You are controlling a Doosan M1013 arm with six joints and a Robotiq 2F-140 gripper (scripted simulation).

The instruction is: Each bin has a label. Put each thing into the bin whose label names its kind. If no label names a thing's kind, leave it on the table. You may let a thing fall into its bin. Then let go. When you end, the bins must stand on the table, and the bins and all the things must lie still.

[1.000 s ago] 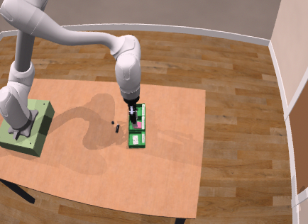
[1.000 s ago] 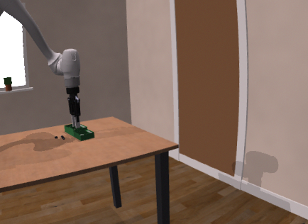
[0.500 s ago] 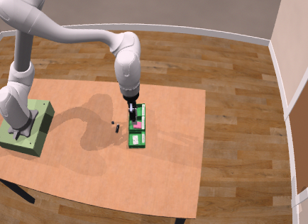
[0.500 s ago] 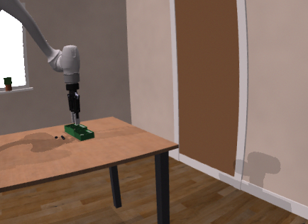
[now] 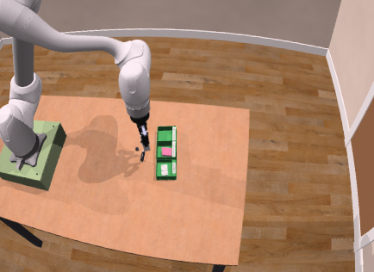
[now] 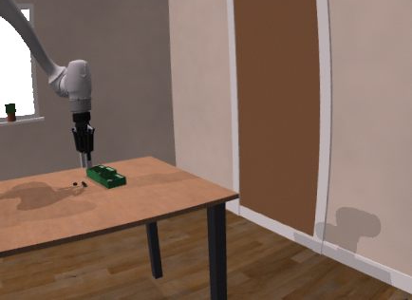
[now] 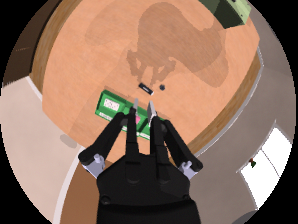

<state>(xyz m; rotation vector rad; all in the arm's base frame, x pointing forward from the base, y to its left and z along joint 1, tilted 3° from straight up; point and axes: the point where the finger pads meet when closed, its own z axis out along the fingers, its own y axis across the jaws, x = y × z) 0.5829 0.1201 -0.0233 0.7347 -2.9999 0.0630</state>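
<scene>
My gripper is now 100 mm above the black bar, 20 mm past it and 10 mm to the left of it. Also, from my hand: small dark piece (100 mm below, 60 mm behind, 30 mm to the left); pink block (90 mm below, 80 mm ahead, 20 mm to the left); small white piece (90 mm below, 70 mm ahead, 20 mm to the left).
</scene>
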